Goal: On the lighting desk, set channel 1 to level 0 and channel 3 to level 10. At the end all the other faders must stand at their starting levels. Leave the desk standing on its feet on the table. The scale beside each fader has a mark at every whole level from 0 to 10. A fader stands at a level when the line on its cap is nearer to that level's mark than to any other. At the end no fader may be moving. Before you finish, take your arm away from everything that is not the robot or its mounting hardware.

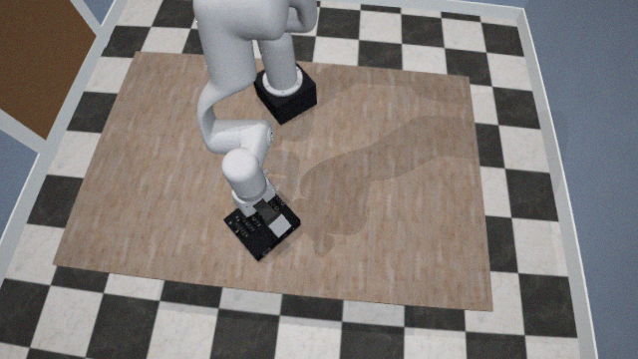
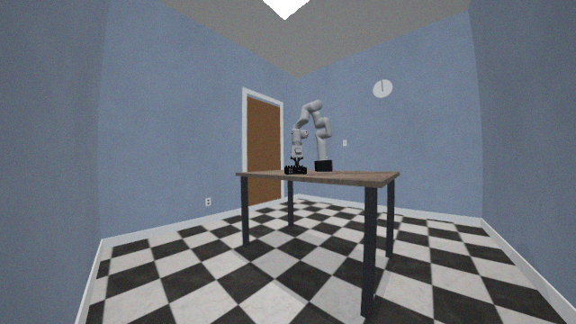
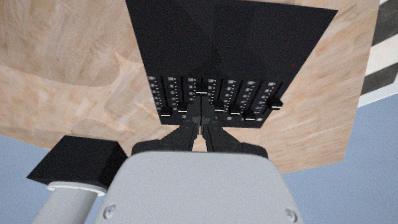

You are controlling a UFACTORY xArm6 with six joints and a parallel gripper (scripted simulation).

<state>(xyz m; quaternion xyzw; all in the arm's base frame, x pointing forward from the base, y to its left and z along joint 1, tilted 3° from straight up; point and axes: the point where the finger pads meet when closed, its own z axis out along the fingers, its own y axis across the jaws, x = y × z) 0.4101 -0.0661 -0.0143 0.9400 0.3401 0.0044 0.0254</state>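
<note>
Right now my hand is 2 cm past the channel 2 cap, 1 cm to the right of it and 1 cm above it. Also, from my hand: channel 3 cap (2 cm ahead, 1 cm to the left, 1 cm below); then channel 1 fader cap (4 cm behind, 2 cm to the left, 1 cm below).
</note>
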